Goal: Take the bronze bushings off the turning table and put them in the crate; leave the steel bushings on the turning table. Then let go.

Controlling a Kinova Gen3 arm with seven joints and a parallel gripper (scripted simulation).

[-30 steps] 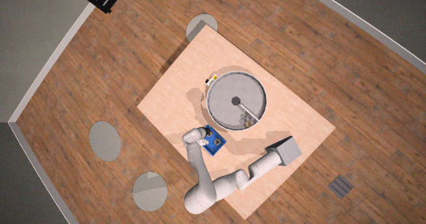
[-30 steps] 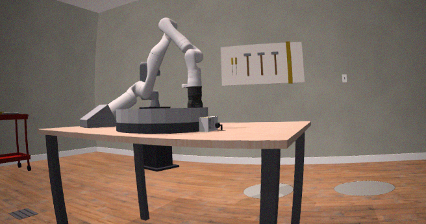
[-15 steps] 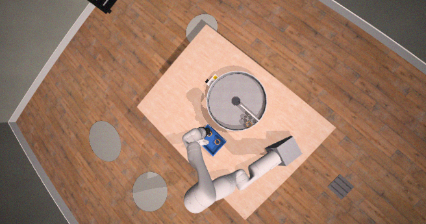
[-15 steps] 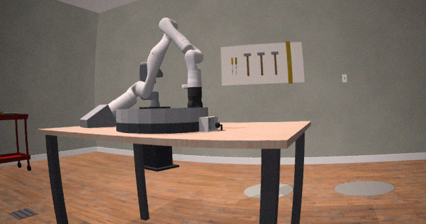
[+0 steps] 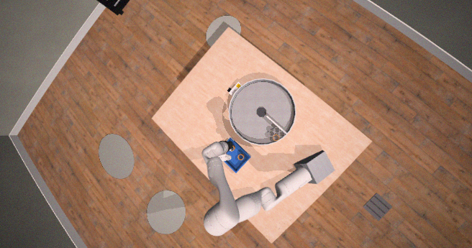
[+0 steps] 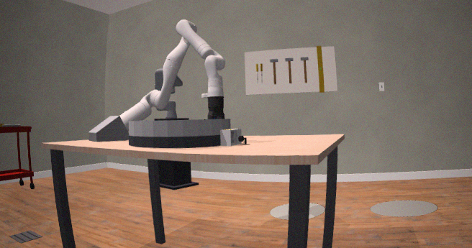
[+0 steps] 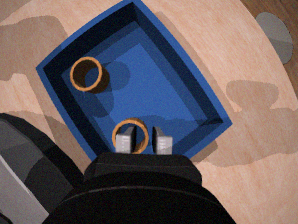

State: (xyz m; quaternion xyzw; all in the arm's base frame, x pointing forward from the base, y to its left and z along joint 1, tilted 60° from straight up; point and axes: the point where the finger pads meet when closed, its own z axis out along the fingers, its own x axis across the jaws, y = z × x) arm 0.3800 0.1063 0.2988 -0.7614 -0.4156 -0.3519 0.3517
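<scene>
The blue crate lies 50 mm behind my hand and 20 mm below it. Round my hand: grey turning table: 320 mm to the right, 70 mm ahead, 10 mm above.
</scene>
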